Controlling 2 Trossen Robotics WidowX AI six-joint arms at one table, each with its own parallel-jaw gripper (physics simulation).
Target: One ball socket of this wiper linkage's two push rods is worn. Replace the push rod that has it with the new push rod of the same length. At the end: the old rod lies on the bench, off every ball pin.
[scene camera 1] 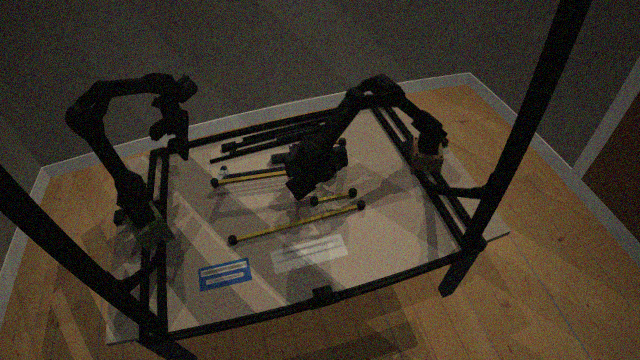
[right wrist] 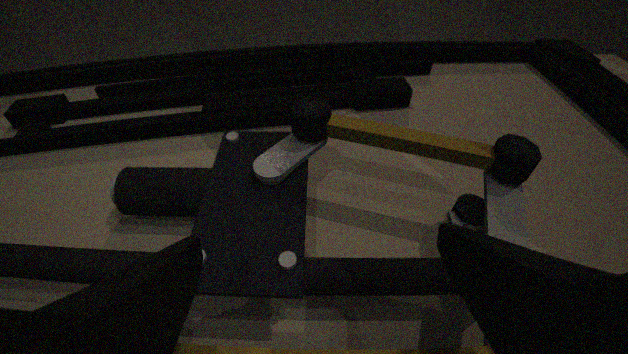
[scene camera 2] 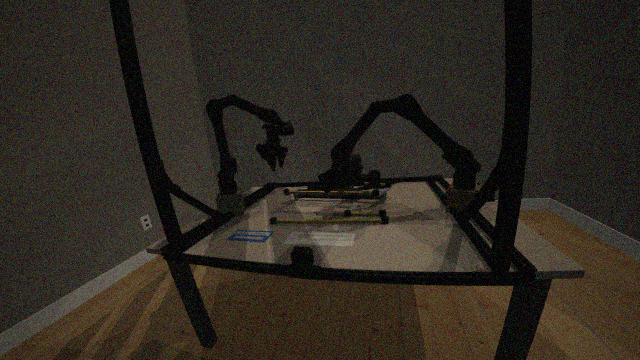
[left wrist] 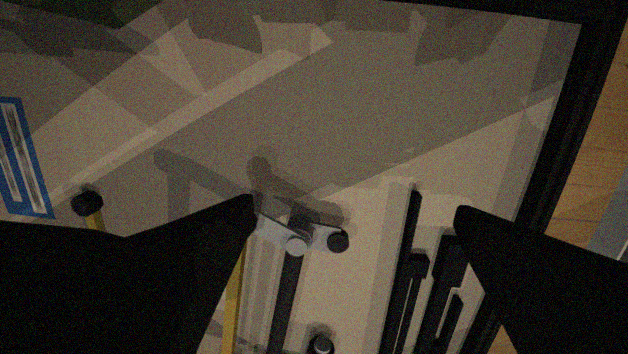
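The wiper linkage lies at the back of the bench. Its long yellow push rod [scene camera 1: 255, 177] [scene camera 2: 310, 193] [left wrist: 231, 310] and its short yellow push rod [right wrist: 410, 140] are on it. The short rod runs from the motor crank [right wrist: 282, 162] to the right lever [right wrist: 505, 212]. A loose long push rod [scene camera 1: 297, 223] [scene camera 2: 325, 221] and a loose short push rod [scene camera 1: 333, 198] [scene camera 2: 365, 213] lie in front. My left gripper [scene camera 2: 277, 167] [left wrist: 354, 209] is open and empty, high above the linkage's left end. My right gripper [right wrist: 321, 242] is open and empty, close over the motor plate [right wrist: 255, 220]. Socket wear is not discernible.
A blue slotted piece [scene camera 1: 249, 270] [left wrist: 36, 165] lies at the front left, with a pale slotted piece [scene camera 1: 310, 260] to its right. Black bars [scene camera 1: 280, 134] lie behind the linkage. A dark frame [scene camera 1: 390, 280] edges the bench. The right arm hides the linkage's middle in scene camera 1.
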